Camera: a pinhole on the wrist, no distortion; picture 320 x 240 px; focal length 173.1 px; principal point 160.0 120.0 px. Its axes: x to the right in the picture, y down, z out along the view. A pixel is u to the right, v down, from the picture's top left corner.
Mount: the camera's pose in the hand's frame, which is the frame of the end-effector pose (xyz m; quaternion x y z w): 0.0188 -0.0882 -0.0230 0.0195 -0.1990 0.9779 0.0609
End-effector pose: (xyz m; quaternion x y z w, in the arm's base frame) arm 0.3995 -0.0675 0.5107 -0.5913 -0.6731 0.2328 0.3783
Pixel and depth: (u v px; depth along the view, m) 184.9 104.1 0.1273
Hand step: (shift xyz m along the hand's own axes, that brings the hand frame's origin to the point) 0.0039 -0.1253 0.0998
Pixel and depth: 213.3 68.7 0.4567
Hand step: -0.0972 -0.1278 0.4583
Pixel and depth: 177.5 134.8 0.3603
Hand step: -0.0162 -0.2534 0.2988
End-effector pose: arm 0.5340 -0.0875 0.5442 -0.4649 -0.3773 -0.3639 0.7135
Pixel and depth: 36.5 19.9 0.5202
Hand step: 0.4323 -0.0585 0.5488
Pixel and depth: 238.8 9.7 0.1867
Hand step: -0.0478 -0.0432 0.2001
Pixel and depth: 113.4 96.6 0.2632
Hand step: 0.0972 -0.1667 0.2285
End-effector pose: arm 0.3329 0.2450 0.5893 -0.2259 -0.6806 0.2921 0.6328
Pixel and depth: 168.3 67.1 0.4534
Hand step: 0.0211 -0.1368 0.4491
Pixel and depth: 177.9 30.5 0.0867
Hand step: 0.0168 -0.0802 0.0747
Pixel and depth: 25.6 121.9 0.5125
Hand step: 0.4199 -0.3383 0.4215
